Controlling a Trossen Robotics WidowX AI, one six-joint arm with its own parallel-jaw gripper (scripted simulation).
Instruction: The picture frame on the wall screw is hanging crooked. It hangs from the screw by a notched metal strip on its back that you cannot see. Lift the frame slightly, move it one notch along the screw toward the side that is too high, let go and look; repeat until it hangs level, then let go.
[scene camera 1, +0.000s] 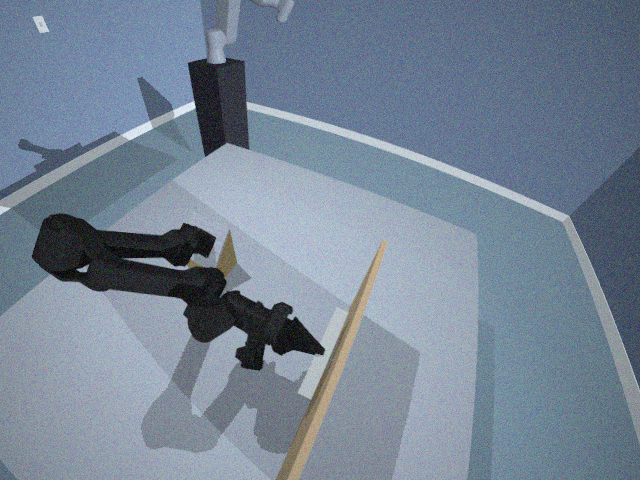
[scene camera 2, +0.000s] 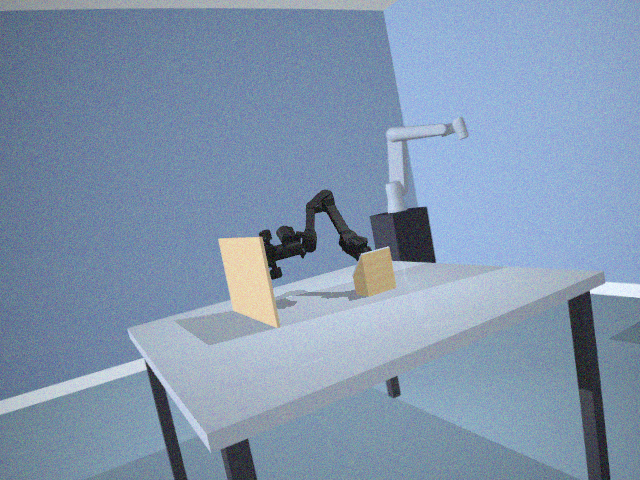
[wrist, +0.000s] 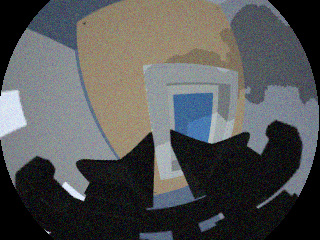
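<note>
In the pictures: the gripper, a picture frame, a tan wall panel. In the wrist view: the gripper as well.
</note>
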